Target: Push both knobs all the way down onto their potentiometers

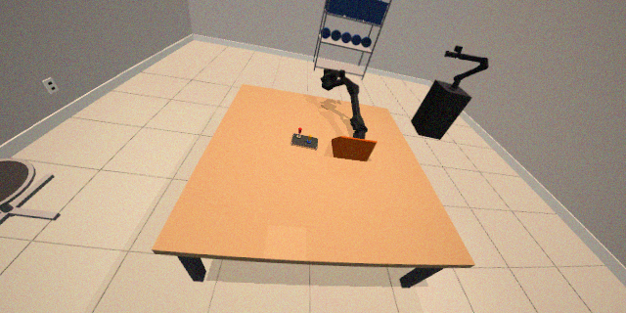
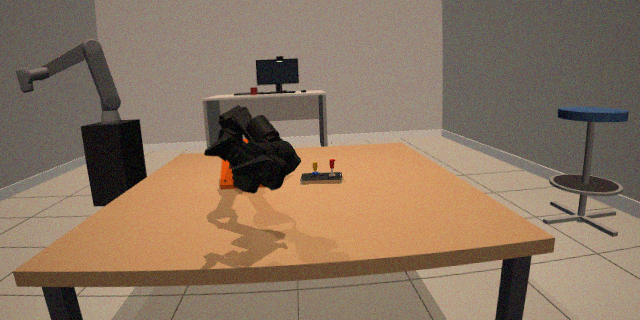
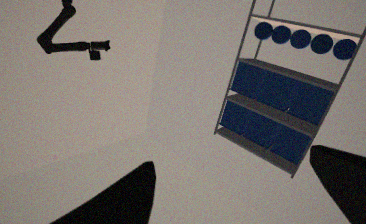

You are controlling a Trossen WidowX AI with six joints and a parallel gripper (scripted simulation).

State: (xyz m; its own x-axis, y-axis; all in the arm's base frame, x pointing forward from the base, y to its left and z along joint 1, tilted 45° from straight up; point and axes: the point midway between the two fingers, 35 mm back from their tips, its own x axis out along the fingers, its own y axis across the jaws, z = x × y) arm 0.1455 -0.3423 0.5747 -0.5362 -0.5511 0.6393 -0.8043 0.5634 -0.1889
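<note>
My gripper tip is now 220 mm short of the red knob, 670 mm to the right of it and 180 mm above it. The rest, counted from my gripper tip: yellow knob (160 mm ahead, 700 mm to the left, 200 mm below).
</note>
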